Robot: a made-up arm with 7 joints. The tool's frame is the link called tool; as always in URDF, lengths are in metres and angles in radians. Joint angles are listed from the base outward.
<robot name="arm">
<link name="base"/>
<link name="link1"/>
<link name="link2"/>
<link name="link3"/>
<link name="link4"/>
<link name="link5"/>
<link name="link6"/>
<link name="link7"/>
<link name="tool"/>
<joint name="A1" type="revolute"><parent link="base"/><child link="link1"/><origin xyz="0.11 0.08 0.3" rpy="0 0 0"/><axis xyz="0 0 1"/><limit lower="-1.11" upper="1.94"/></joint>
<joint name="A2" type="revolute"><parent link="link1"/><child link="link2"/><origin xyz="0 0.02 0.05" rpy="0 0 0"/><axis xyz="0 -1 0"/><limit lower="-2.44" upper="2.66"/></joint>
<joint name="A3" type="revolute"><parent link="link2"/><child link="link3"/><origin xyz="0.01 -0.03 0.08" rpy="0 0 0"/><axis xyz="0.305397 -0.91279 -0.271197"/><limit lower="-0.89" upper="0.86"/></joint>
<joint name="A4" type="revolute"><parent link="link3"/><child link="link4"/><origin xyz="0.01 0 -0.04" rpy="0 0 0"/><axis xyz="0 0 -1"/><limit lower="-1.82" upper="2.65"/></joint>
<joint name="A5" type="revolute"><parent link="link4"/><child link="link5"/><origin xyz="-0.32 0.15 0.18" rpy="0 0 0"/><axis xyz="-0.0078 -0.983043 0.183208"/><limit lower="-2.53" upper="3.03"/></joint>
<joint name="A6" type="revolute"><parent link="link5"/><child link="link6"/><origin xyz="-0.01 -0.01 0.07" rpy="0 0 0"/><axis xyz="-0.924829 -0.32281 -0.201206"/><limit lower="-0.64" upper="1.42"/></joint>
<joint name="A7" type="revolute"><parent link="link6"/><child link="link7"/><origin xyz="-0.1 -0.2 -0.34" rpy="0 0 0"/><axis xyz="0.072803 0.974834 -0.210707"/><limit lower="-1.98" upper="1.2"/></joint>
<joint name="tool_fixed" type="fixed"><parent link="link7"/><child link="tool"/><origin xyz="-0.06 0.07 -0.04" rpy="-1.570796 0 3.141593"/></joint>
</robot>
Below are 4 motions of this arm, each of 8 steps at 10 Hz.
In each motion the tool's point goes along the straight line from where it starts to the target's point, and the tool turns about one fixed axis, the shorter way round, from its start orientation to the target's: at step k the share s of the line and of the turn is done. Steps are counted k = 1, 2, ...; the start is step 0. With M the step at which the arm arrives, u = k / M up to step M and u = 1 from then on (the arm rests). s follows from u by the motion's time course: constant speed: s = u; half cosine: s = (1 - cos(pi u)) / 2; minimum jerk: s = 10 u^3 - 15 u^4 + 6 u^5.
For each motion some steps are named. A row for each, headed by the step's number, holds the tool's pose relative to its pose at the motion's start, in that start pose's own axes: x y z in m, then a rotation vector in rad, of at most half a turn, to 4 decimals.
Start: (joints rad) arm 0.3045 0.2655 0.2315 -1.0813 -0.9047 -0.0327 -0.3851
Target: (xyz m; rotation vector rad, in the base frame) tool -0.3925 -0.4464 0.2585 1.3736 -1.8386 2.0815
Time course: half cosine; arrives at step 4
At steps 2, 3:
2: 0.0045 -0.0547 -0.1551 -0.3183 0.1740 -0.2759
3: 0.0077 -0.0934 -0.2647 -0.5433 0.2970 -0.4710

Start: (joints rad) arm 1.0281 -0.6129 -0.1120 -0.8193 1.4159 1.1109 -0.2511
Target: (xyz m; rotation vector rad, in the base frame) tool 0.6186 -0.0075 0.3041 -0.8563 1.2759 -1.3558
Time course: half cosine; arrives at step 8
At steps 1, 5, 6, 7, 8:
1: 0.0042 0.0019 0.0056 -0.0038 -0.0153 -0.0433
5: 0.0759 0.0345 0.1015 -0.0692 -0.2776 -0.7873
6: 0.0937 0.0426 0.1253 -0.0855 -0.3428 -0.9720
7: 0.1056 0.0480 0.1412 -0.0964 -0.3863 -1.0954
8: 0.1098 0.0499 0.1468 -0.1002 -0.4016 -1.1387

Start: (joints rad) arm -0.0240 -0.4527 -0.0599 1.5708 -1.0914 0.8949 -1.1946
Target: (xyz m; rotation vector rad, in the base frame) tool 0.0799 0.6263 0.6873 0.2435 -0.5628 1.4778
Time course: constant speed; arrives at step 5
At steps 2, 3, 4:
2: -0.0010 -0.0195 -0.0031 0.0130 0.0430 -0.2488
3: -0.0016 -0.0292 -0.0046 0.0195 0.0645 -0.3733
4: -0.0021 -0.0390 -0.0062 0.0260 0.0860 -0.4977

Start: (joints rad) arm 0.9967 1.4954 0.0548 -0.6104 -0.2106 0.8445 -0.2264
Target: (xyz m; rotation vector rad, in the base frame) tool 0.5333 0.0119 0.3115 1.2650 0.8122 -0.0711
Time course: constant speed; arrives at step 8
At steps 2, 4, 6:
2: -0.0368 0.0668 -0.0411 -0.0176 0.1127 0.0930
4: -0.0736 0.1336 -0.0821 -0.0351 0.2254 0.1860
6: -0.1104 0.2003 -0.1232 -0.0527 0.3381 0.2790

